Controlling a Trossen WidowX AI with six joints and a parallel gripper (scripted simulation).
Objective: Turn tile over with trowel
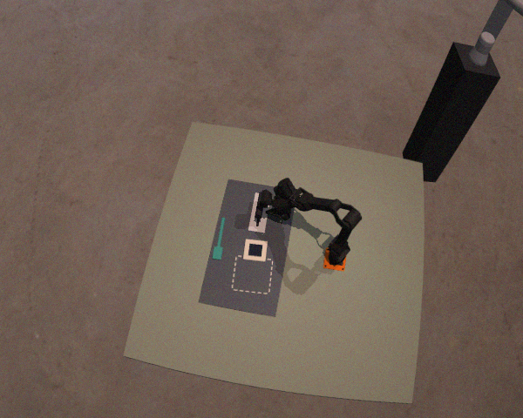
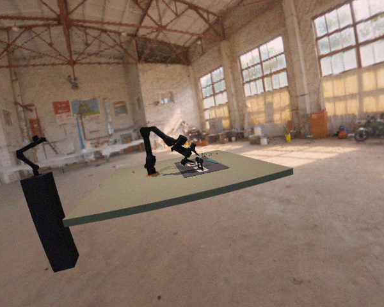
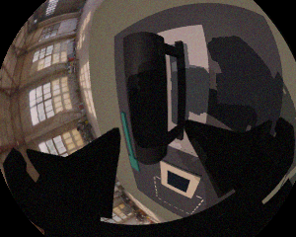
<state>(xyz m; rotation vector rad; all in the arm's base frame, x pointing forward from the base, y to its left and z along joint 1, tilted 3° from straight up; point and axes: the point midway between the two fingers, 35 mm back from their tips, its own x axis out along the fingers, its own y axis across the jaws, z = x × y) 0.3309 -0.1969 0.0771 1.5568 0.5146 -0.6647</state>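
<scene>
Now: gripper tip 140 mm to the right of the dark grey mat, 100 mm above it and 40 mm short of it. Round my gripper tip: tile 170 mm to the left, 70 mm below, 20 mm ahead; teal trowel 180 mm ahead, 150 mm to the left, 70 mm below.
</scene>
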